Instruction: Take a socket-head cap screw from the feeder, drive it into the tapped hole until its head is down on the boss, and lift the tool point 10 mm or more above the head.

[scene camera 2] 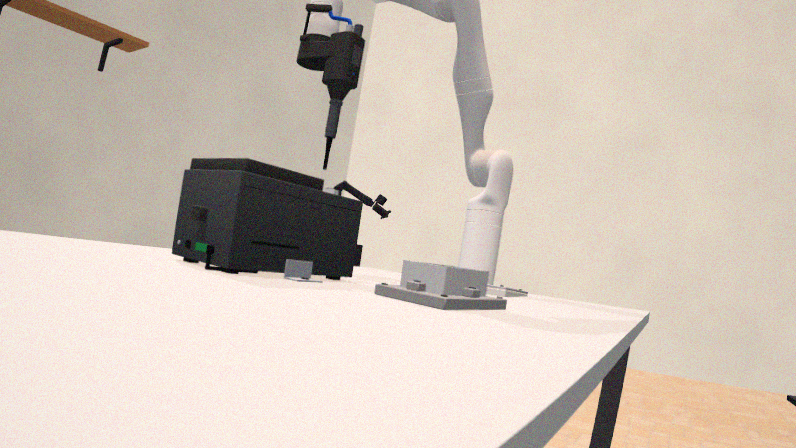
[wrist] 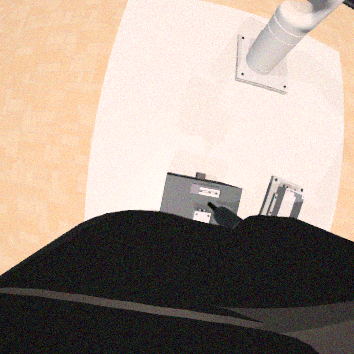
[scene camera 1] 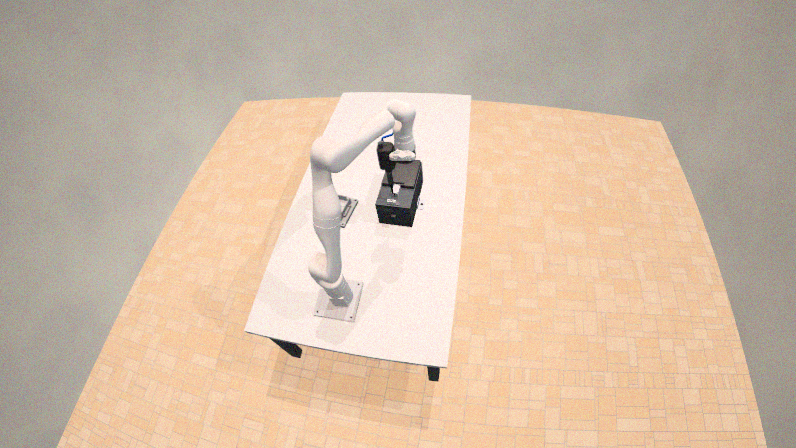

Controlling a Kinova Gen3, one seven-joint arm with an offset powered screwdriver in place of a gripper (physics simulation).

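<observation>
My screwdriver tool (scene camera 1: 393,192) (scene camera 2: 324,167) (wrist: 210,204) points down, its tip above the front half of the black screw feeder (scene camera 1: 394,215) (scene camera 2: 295,222) (wrist: 175,192). In scene camera 2 a gap shows between tip and feeder. The thin bit looks bare; no screw shows on it. A small white block (scene camera 1: 396,188) (wrist: 202,216) sits on the feeder's top, close to the tip in both views. The grey workpiece (scene camera 2: 445,276) (wrist: 287,200) stands on a plate beside the feeder, partly hidden by the arm in scene camera 1. The tapped hole and boss cannot be made out.
A black jointed piece (scene camera 2: 356,192) sticks out at the feeder's front top. A small grey bracket (scene camera 2: 298,269) stands on the white table (scene camera 1: 412,311) beside the feeder. The arm's base plate (scene camera 1: 323,311) (wrist: 242,70) is near one table end. A wooden shelf (scene camera 2: 83,25) hangs on the wall.
</observation>
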